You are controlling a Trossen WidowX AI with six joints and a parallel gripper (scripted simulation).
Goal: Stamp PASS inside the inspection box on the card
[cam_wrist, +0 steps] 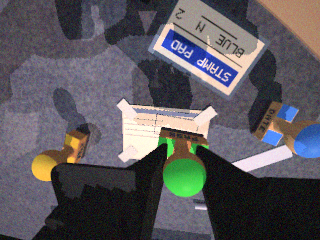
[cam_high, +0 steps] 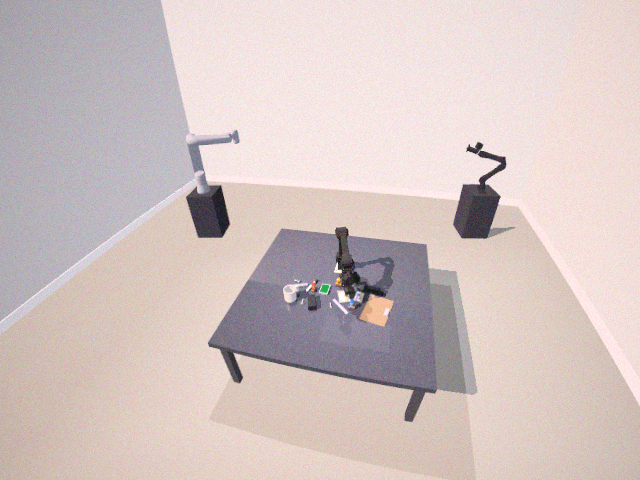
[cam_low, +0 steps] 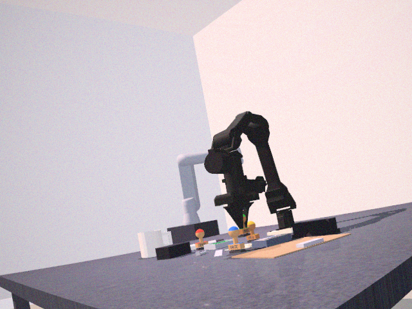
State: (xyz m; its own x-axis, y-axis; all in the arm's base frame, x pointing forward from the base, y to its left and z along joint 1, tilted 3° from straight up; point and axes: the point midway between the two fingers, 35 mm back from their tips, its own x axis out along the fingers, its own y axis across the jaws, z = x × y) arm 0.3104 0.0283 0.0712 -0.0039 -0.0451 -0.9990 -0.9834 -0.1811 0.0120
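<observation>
Now: the cream inspection card 50 mm below my gripper tip, 20 mm to the right of it and 20 mm behind it. Also, from my gripper tip: green-knobbed PASS stamp: right at my gripper tip; then blue-knobbed stamp: 90 mm ahead, 30 mm to the left, 30 mm below; then yellow-knobbed stamp: 120 mm behind, 50 mm to the right, 30 mm below.
</observation>
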